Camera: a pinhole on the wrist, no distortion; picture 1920 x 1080 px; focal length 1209.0 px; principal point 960.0 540.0 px. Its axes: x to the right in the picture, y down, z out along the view. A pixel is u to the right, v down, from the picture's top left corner.
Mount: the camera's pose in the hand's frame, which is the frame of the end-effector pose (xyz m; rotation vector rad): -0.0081 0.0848 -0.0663 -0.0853 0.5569 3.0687
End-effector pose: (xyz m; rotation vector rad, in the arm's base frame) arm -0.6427 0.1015 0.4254 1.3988 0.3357 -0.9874
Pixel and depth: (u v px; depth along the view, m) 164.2 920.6 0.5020
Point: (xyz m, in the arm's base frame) -0.5559 -0.4605 0.3841
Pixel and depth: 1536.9 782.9 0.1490
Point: -0.6395 0.0473 0.5774
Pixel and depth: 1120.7 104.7 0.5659
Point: -0.4854 -0.2755 0.8943
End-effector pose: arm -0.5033 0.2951 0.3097 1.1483 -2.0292 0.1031
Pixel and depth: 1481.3 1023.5 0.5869
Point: -0.8011 0.3131 -0.2447
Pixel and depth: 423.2 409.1 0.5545
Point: -1.0780 0.1570 0.2412
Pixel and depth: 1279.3 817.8 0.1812
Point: -0.6358 0.3572 0.2186
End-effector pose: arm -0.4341 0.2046 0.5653 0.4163 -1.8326 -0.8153
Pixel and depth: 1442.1 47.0 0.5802
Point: -0.6314 0.8582 0.6614
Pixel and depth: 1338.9 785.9 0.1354
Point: -0.4630 0.3393 0.5856
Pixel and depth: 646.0 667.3 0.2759
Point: -0.6279 0.3533 0.6589
